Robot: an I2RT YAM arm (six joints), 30 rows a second.
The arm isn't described. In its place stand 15 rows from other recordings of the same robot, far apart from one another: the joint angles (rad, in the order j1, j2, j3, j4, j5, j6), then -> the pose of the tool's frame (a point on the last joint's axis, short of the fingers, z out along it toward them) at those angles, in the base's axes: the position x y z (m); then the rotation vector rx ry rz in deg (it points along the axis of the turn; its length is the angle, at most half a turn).
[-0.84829, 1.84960, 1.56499, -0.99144, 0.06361, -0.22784] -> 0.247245 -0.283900 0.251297 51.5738 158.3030 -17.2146
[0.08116, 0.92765, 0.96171, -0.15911, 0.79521, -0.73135] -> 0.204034 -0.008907 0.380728 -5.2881 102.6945 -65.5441
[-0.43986, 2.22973, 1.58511, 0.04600, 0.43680, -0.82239] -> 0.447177 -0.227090 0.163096 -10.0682 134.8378 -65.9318
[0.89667, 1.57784, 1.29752, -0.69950, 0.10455, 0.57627] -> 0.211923 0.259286 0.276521 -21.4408 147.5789 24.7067
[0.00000, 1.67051, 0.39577, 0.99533, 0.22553, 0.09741] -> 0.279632 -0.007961 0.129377 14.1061 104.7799 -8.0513
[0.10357, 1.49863, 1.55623, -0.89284, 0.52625, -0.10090] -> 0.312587 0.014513 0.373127 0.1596 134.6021 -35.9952
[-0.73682, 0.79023, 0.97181, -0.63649, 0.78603, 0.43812] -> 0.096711 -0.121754 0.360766 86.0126 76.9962 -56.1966
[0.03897, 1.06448, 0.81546, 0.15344, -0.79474, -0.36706] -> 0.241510 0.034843 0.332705 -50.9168 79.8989 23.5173
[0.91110, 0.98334, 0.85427, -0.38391, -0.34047, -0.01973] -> 0.124259 0.179604 0.308423 -66.8686 105.3544 50.5388
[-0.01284, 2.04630, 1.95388, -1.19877, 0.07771, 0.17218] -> 0.420494 -0.008163 0.280107 16.0066 162.8418 -4.5081
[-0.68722, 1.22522, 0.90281, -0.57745, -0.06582, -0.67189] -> 0.194779 -0.156821 0.255391 -0.5541 145.3243 -28.1182
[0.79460, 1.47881, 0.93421, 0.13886, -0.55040, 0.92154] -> 0.219485 0.250141 0.259593 -15.9500 131.7831 89.1441
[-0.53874, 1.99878, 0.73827, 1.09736, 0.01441, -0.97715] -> 0.317029 -0.190091 0.120908 -22.6753 104.7970 -63.1264
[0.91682, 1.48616, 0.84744, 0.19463, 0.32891, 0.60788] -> 0.208298 0.252851 0.232399 -5.8713 117.2579 36.9209
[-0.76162, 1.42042, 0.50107, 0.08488, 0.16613, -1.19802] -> 0.176860 -0.176777 0.135233 -28.5630 151.7103 -56.5827
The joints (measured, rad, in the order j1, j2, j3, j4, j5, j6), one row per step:
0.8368 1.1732 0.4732 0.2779 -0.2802 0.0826
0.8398 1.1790 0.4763 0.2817 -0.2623 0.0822
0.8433 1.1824 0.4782 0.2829 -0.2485 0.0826
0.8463 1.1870 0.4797 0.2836 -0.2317 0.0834
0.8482 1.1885 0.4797 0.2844 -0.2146 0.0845
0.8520 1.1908 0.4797 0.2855 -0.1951 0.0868
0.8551 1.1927 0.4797 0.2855 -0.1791 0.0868
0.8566 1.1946 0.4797 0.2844 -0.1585 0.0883
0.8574 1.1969 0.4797 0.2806 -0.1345 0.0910
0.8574 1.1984 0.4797 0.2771 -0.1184 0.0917
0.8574 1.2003 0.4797 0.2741 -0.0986 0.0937
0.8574 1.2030 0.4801 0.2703 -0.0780 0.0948
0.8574 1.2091 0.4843 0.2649 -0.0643 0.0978
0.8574 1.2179 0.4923 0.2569 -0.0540 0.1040
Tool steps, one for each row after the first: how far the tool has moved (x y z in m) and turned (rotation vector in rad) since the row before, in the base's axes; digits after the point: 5 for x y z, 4 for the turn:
0.00077 0.00103 0.00002 -0.0042 -0.0065 -0.0132
0.00020 0.00080 -0.00008 -0.0038 -0.0037 -0.0093
0.00040 0.00068 -0.00054 -0.0060 -0.0029 -0.0126
0.00028 0.00012 -0.00031 -0.0047 -0.0039 -0.0141
0.00004 0.00043 -0.00047 -0.0052 -0.0034 -0.0149
0.00000 0.00031 -0.00047 -0.0058 -0.0037 -0.0115
0.00041 -0.00007 -0.00059 -0.0072 -0.0033 -0.0178
0.00057 -0.00033 -0.00095 -0.0099 -0.0015 -0.0221
0.00045 -0.00035 -0.00072 -0.0079 -0.0014 -0.0149
0.00059 -0.00039 -0.00076 -0.0083 -0.0017 -0.0187
0.00066 -0.00035 -0.00089 -0.0099 -0.0020 -0.0190
0.00100 0.00041 -0.00058 -0.0079 0.0024 -0.0136
0.00137 0.00102 -0.00024 -0.0063 0.0067 -0.0120

